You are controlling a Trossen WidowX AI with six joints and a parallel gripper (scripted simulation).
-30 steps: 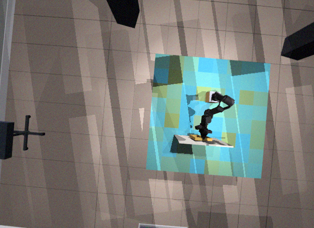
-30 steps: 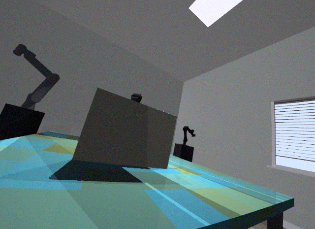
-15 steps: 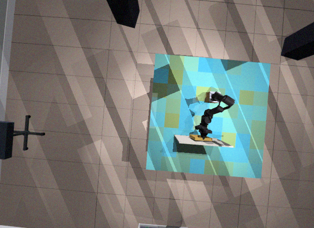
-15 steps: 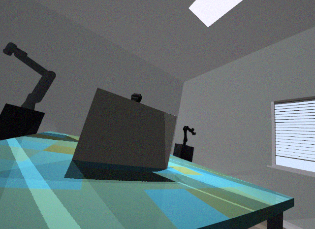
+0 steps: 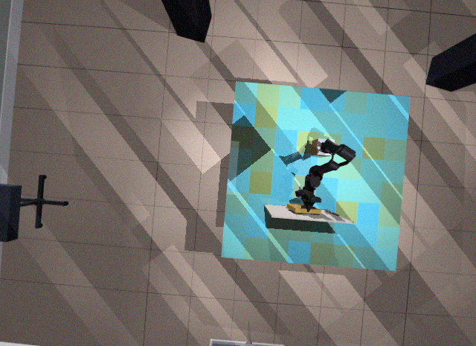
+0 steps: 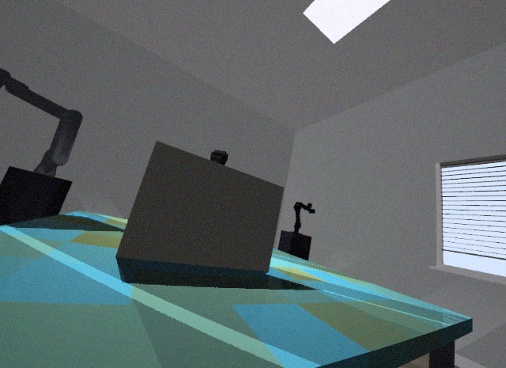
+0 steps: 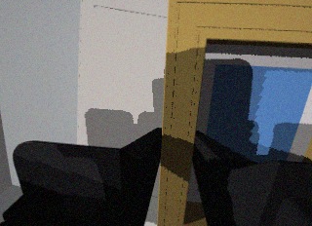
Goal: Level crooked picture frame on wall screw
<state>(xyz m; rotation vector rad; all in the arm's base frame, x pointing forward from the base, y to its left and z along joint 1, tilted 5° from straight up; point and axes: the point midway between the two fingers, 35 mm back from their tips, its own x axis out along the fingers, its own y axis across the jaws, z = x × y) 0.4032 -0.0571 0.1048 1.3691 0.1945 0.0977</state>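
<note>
The picture frame lies 5 cm below my gripper tip and 1 cm ahead of it. The rest, counted from my gripper tip: wall panel: 7 cm below, 2 cm ahead, 1 cm to the left.
</note>
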